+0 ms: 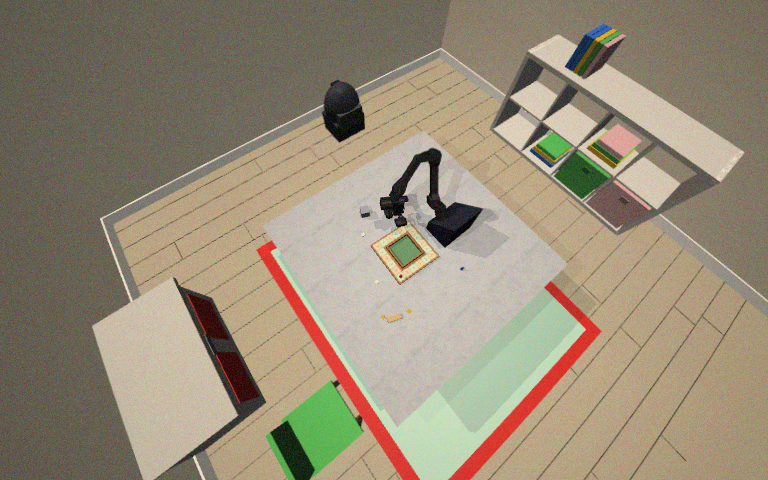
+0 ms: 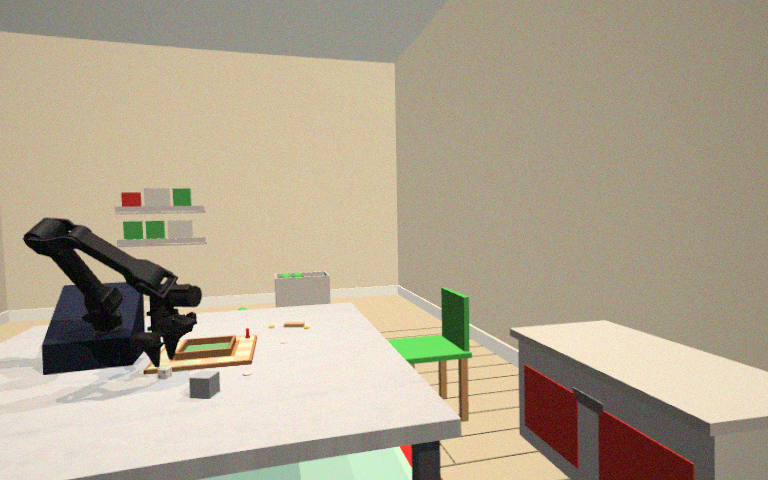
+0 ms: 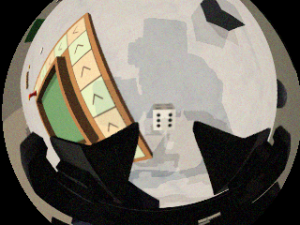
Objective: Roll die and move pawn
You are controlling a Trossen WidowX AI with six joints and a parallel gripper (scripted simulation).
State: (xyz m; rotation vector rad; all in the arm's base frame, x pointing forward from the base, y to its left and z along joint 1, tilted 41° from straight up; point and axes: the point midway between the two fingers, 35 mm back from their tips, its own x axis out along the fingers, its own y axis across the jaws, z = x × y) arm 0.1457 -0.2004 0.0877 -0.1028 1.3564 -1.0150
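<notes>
My gripper tip is now 3 cm above the white die. Also, from my gripper tip: green dice tray 11 cm ahead, 17 cm to the left, 3 cm below; then red pawn 25 cm ahead, 25 cm to the left, 1 cm below; then grey block 9 cm ahead, 18 cm to the right, 1 cm below.
</notes>
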